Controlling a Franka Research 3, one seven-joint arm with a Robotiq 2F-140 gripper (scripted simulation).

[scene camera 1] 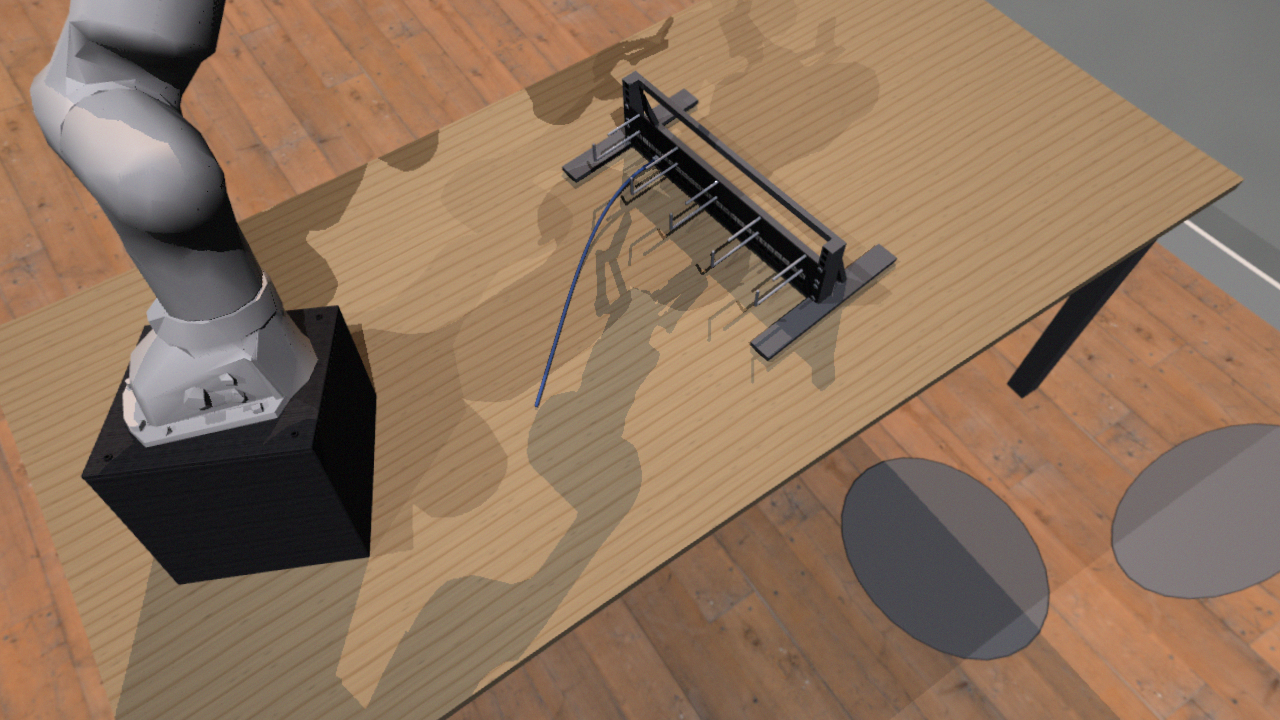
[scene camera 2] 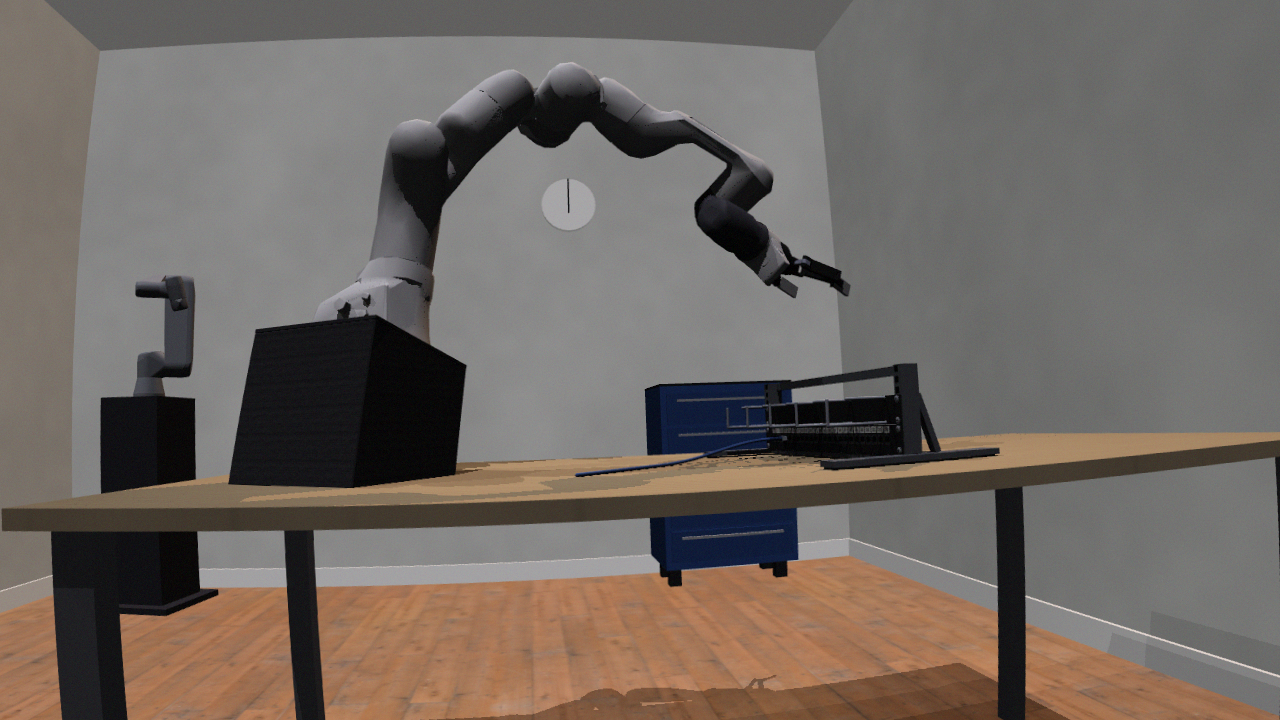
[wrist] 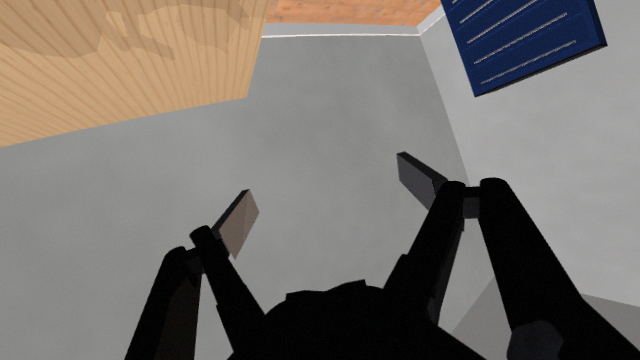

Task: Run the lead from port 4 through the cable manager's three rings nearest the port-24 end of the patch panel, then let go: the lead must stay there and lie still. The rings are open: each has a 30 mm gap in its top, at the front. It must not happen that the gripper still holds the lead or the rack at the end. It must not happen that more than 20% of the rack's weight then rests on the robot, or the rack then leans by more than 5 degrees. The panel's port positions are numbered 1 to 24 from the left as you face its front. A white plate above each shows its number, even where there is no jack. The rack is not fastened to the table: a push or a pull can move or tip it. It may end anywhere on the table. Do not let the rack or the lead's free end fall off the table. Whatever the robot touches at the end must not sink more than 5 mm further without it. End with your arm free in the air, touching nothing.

gripper: scene camera 2 821, 291; wrist 324, 184; not seen in scene camera 1 (out of frame)
rack: scene camera 1; scene camera 2; not seen in the wrist view (out of frame)
same spot on rack: [scene camera 1: 826, 283] = [scene camera 2: 907, 418]
